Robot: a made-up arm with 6 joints.
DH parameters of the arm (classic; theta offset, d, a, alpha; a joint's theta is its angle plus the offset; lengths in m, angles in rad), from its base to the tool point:
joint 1: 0 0.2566 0 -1.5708
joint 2: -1.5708 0 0.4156 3.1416
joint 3: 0 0 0 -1.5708
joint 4: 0 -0.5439 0 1.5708
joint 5: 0 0.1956 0 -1.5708
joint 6: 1.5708 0 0 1.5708
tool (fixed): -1.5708 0 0 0
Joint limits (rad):
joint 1: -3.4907..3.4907
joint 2: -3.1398..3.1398
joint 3: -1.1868..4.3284
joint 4: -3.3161..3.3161
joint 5: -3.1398..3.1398
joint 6: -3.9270..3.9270
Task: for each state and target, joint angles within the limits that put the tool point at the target. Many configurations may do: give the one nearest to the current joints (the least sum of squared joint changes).
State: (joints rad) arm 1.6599 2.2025 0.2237 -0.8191 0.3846 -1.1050
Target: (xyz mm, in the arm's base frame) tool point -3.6 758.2 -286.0
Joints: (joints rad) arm 1.7853 1.8176 1.1109 -0.6318 0.3846 -1.1050
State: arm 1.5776 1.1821 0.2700 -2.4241 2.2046 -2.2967
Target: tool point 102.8 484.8 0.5
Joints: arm 1.1264 0.8251 -0.1463 -2.2032 2.2046 -2.2967
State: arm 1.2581 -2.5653 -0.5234 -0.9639 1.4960 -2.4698
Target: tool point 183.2 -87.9 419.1
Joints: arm 1.8092 -2.8154 -1.0420 -0.6368 1.4960 -2.4698
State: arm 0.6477 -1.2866 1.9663 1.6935 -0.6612 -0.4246
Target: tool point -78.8 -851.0 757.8
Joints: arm 1.4653 -0.9519 1.3782 1.5132 -0.6612 -0.4246
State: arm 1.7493 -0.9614 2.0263 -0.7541 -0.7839 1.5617
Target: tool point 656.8 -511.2 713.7
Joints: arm 2.2808 -0.7503 2.3024 -0.5681 -0.7839 1.5617
